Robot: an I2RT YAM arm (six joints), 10 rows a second.
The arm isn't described. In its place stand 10 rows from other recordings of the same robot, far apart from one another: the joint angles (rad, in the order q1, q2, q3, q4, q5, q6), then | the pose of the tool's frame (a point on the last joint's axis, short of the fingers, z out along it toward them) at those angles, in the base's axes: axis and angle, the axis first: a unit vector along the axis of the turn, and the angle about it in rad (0 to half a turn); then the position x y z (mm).
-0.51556 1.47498 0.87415 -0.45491 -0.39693 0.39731 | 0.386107, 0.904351, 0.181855, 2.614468, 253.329, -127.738, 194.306
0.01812 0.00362 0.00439 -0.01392 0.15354 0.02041 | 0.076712, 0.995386, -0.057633, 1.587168, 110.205, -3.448, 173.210
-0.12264 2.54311 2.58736 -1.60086 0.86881 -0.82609 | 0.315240, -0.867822, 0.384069, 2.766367, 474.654, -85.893, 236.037
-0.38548 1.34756 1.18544 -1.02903 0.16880 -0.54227 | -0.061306, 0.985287, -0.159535, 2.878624, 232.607, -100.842, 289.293
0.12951 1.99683 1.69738 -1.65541 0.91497 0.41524 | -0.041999, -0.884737, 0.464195, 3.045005, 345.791, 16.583, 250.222
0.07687 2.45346 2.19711 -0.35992 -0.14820 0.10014 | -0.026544, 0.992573, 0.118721, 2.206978, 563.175, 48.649, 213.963
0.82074 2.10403 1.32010 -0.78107 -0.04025 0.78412 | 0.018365, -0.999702, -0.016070, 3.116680, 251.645, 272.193, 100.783
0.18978 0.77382 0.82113 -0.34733 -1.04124 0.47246 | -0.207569, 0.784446, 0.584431, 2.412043, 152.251, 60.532, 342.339
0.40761 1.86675 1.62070 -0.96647 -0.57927 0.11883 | -0.186837, 0.929799, 0.317121, 2.957821, 346.308, 170.761, 267.339
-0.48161 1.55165 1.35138 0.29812 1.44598 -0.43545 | 0.526125, 0.516208, -0.675813, 2.529233, 289.430, -191.129, 395.177
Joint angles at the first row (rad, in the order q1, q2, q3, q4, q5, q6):
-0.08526 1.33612 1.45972 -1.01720 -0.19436 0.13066
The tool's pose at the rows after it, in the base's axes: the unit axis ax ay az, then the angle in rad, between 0 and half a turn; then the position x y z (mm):
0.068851, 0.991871, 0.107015, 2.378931, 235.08, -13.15, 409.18
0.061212, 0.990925, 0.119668, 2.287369, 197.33, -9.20, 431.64
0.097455, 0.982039, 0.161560, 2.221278, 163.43, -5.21, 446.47
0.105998, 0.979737, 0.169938, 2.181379, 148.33, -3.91, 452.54
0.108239, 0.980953, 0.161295, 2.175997, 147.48, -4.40, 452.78
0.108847, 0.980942, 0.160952, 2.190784, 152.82, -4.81, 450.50
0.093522, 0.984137, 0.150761, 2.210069, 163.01, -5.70, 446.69
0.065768, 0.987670, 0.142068, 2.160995, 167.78, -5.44, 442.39
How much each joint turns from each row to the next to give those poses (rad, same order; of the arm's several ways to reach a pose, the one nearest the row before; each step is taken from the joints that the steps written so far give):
0.00000 -0.07746 0.06599 -0.04922 -0.00115 0.00229
0.00002 -0.11520 0.00647 -0.02746 -0.02058 0.00535
-0.00006 -0.10107 -0.00073 -0.01565 -0.03171 0.10220
0.00008 -0.04504 -0.00004 -0.00037 0.00006 0.02484
-0.00006 -0.00263 0.00006 -0.00039 0.01598 -0.00423
0.00006 0.01486 -0.00195 0.00193 -0.00110 -0.00035
-0.00005 0.02937 -0.00073 0.00492 0.00034 -0.03550
0.00381 -0.01450 -0.04733 0.07631 -0.00076 -0.04578

